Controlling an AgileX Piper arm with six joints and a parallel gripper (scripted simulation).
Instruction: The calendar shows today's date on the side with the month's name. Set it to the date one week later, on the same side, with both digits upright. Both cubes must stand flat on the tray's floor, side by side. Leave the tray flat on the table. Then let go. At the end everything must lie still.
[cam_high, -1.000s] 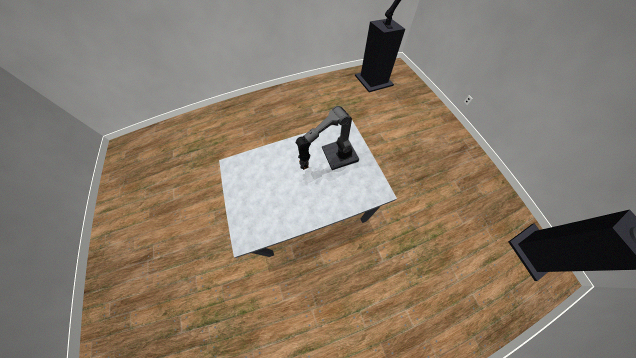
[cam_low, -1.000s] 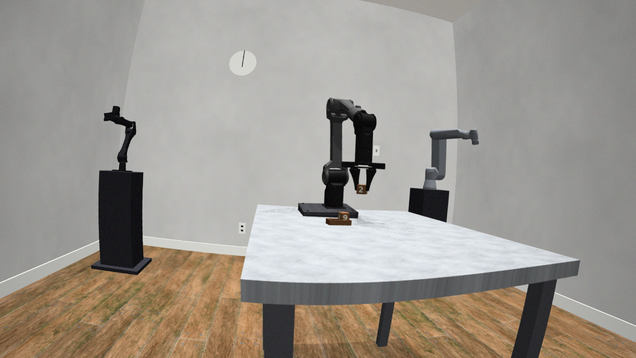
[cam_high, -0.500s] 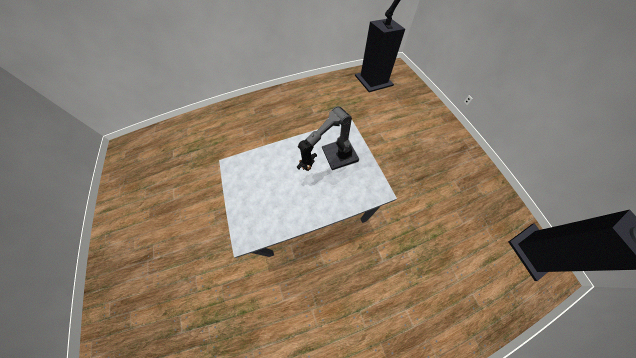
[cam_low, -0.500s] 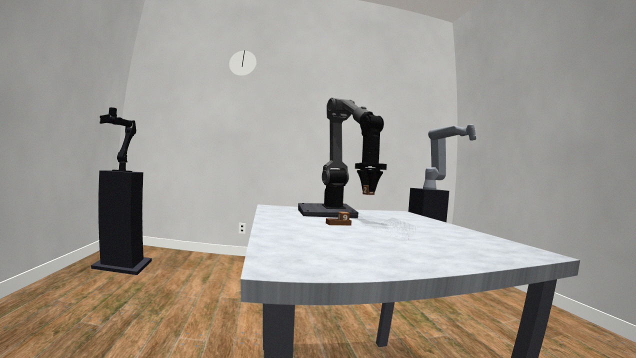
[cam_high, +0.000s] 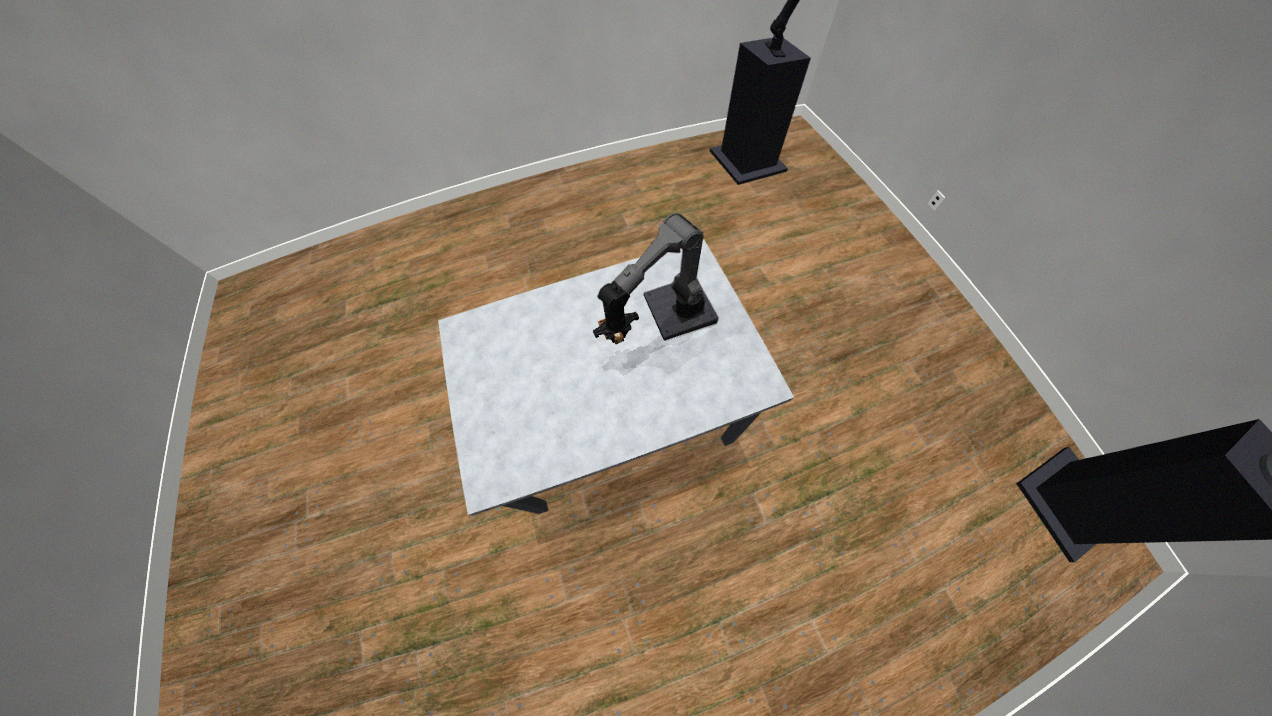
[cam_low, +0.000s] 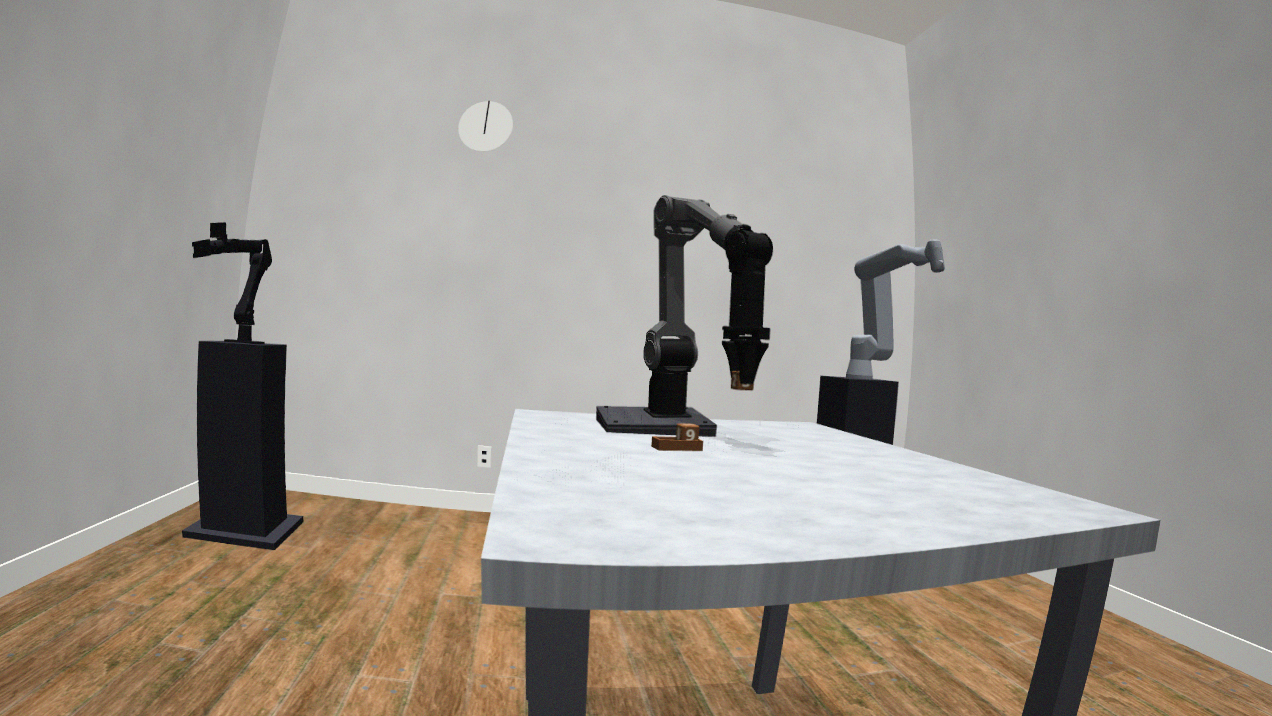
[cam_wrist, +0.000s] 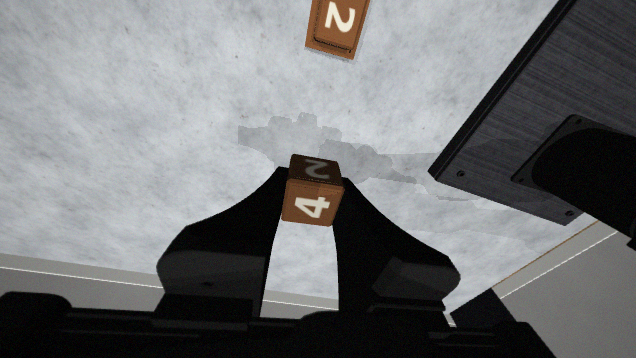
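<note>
Now: hand 110 mm to the left of the tray and 110 mm above it. The rest, counted from my hand: brown cube right at my hand.
</note>
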